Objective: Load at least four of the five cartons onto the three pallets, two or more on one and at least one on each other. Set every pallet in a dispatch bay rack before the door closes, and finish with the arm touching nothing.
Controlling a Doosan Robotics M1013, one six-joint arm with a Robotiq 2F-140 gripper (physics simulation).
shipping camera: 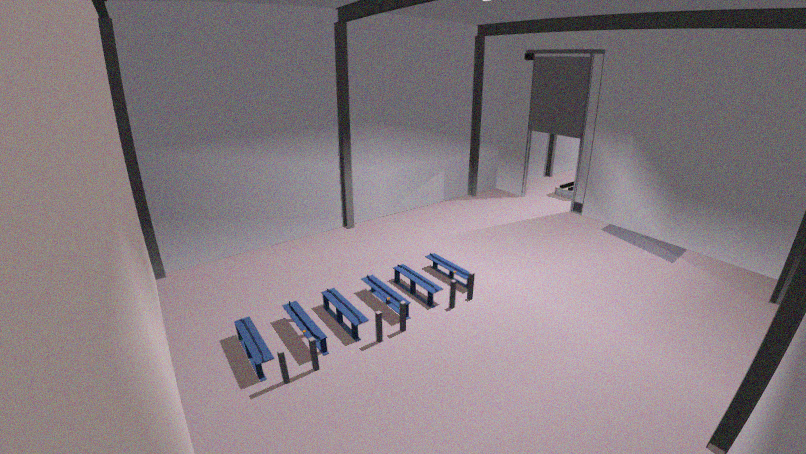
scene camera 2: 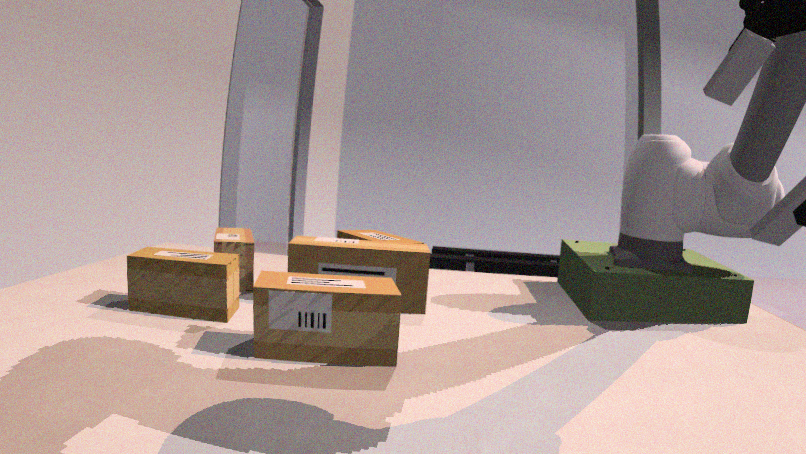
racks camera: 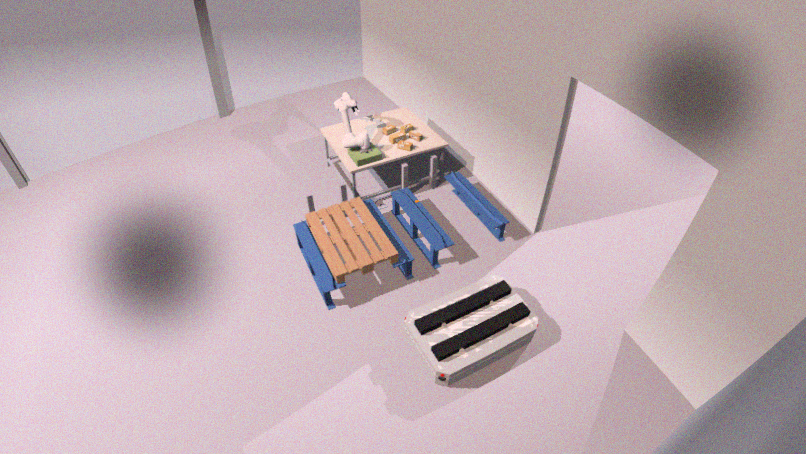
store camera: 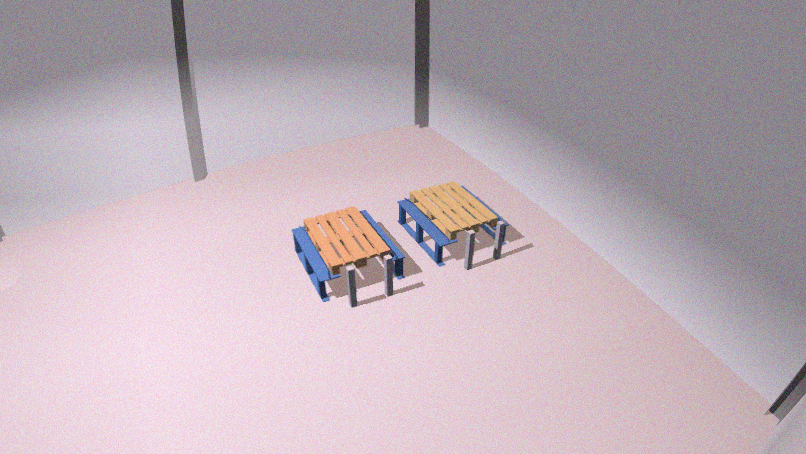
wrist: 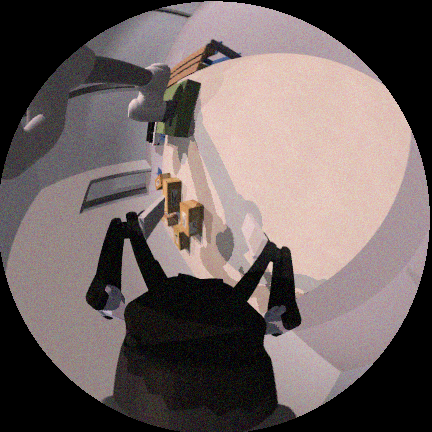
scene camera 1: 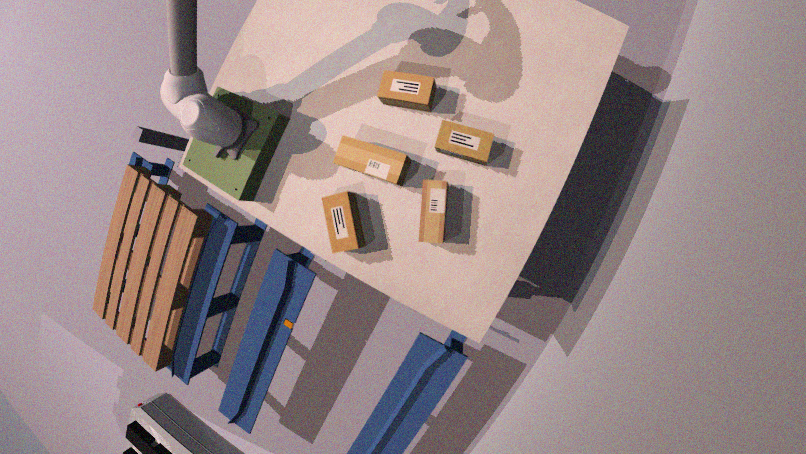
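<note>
Five cartons stand apart on the table: the first, the second, the third, the fourth and the fifth. My gripper is open and empty, raised above the table, away from the cartons. A bare brown pallet lies on a blue rack beside the table. In the store view, an orange pallet and a yellowish pallet lie bare on racks. The dispatch racks hold no pallets. The door covers the doorway's upper part.
My arm stands on a green base block at the table edge. Blue rack rails stand near the loaded rack. A low white vehicle with black top strips is on the floor. Posts stand at the dispatch racks' ends.
</note>
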